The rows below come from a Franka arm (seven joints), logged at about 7 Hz.
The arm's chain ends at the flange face. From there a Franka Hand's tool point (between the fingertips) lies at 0.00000 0.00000 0.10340 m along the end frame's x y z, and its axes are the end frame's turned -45 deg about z.
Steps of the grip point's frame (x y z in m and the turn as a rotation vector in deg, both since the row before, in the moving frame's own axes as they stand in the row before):
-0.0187, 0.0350, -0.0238, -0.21, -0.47, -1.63
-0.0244, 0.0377, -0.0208, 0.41, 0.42, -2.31
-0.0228, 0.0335, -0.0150, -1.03, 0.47, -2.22
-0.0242, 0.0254, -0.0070, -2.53, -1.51, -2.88
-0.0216, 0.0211, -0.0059, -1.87, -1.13, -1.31
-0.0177, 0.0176, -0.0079, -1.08, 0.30, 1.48
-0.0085, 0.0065, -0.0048, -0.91, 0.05, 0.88
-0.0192, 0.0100, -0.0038, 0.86, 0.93, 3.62
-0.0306, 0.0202, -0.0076, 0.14, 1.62, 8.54
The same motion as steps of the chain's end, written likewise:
0.0118, 0.0371, -0.0238, -0.48, -0.18, -1.63
0.0094, 0.0450, -0.0208, 0.59, 0.01, -2.31
0.0056, 0.0391, -0.0150, -0.40, 1.06, -2.22
-0.0006, 0.0300, -0.0069, -2.86, 0.72, -2.88
-0.0013, 0.0264, -0.0058, -2.12, 0.52, -1.31
-0.0018, 0.0239, -0.0079, -0.55, 0.98, 1.48
-0.0026, 0.0095, -0.0048, -0.61, 0.68, 0.88
-0.0067, 0.0229, -0.0038, 1.27, 0.05, 3.62
-0.0094, 0.0380, -0.0076, 1.24, 1.05, 8.54

